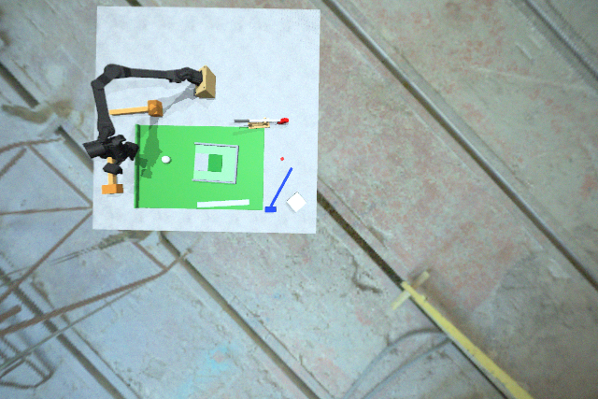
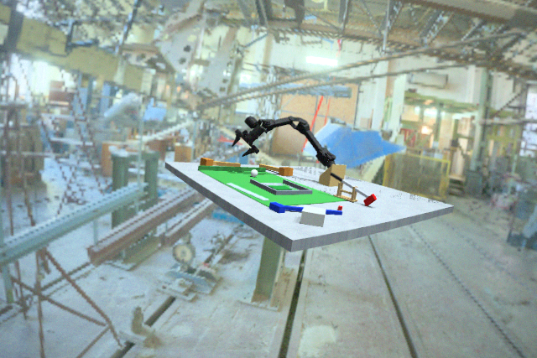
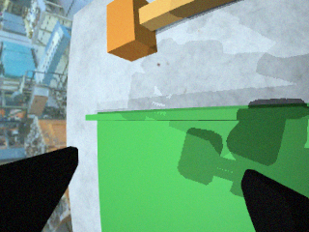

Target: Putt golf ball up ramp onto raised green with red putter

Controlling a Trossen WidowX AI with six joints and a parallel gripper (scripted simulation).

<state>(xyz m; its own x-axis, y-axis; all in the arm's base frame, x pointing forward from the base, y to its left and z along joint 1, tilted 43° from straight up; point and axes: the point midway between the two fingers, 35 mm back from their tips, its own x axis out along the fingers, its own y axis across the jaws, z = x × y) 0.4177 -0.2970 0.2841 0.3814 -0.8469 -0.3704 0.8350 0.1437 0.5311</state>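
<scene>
The wooden stand is 17 cm behind my gripper tip, 70 cm to the left of it and 9 cm below it. Round my gripper tip: white strip 26 cm ahead, 43 cm to the left, 12 cm below; then red putter 17 cm behind, 73 cm to the left, 6 cm below; then white golf ball 3 cm behind, 15 cm to the left, 10 cm below.
</scene>
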